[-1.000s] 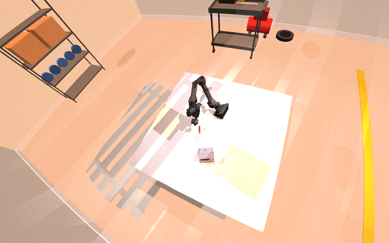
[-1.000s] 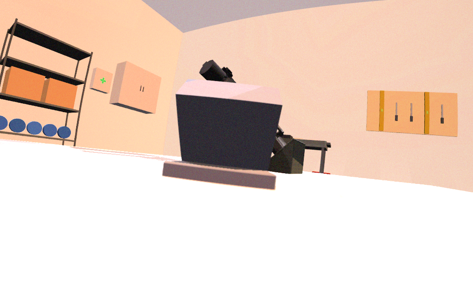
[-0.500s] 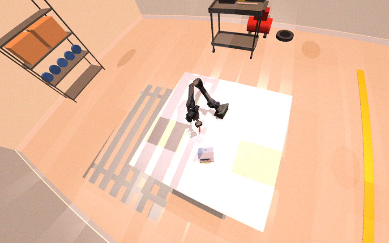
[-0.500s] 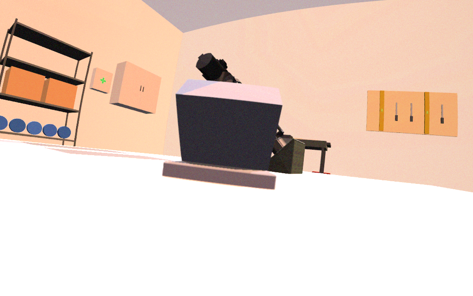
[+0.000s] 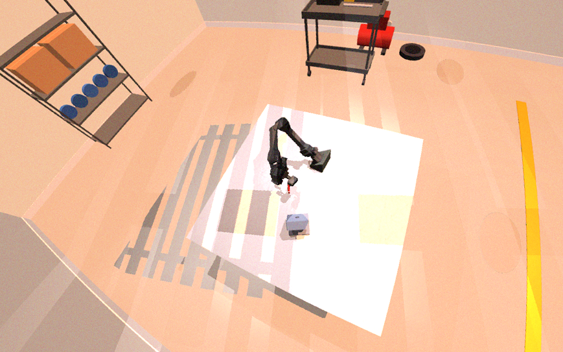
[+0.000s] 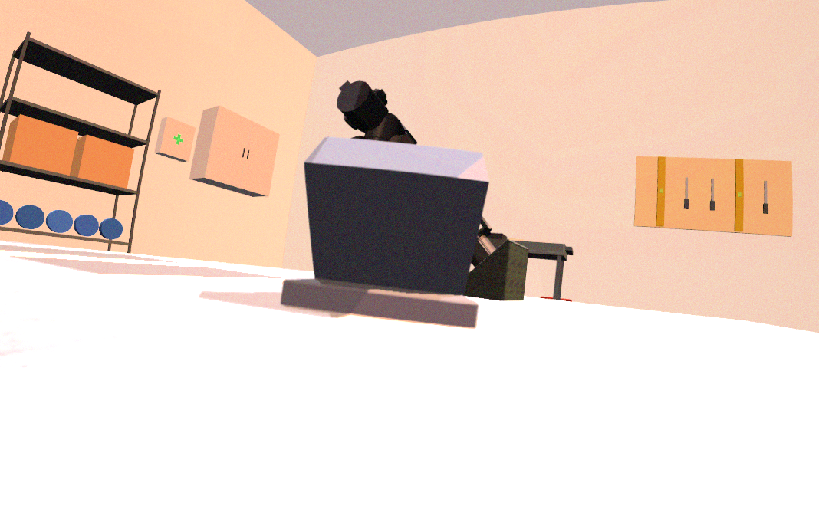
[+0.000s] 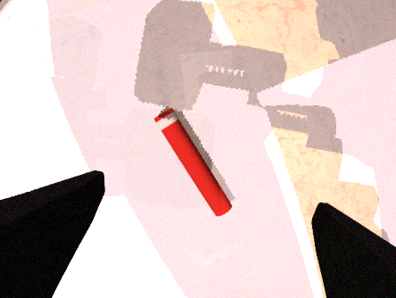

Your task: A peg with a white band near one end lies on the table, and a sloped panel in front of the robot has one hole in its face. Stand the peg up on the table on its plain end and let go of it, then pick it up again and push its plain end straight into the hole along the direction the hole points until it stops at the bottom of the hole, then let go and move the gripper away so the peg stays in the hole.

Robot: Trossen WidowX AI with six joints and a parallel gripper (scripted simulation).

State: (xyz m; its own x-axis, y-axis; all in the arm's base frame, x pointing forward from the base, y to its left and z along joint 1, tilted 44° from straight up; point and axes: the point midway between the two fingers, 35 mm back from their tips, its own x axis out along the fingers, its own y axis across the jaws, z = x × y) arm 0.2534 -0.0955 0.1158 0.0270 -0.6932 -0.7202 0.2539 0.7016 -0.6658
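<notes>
Now: the red peg 70 mm below my gripper tip, 20 mm to the left of it and 10 mm ahead of it. The rest, counted from my gripper tip: grey sloped panel: 210 mm ahead, 180 mm to the left, 10 mm below.
</notes>
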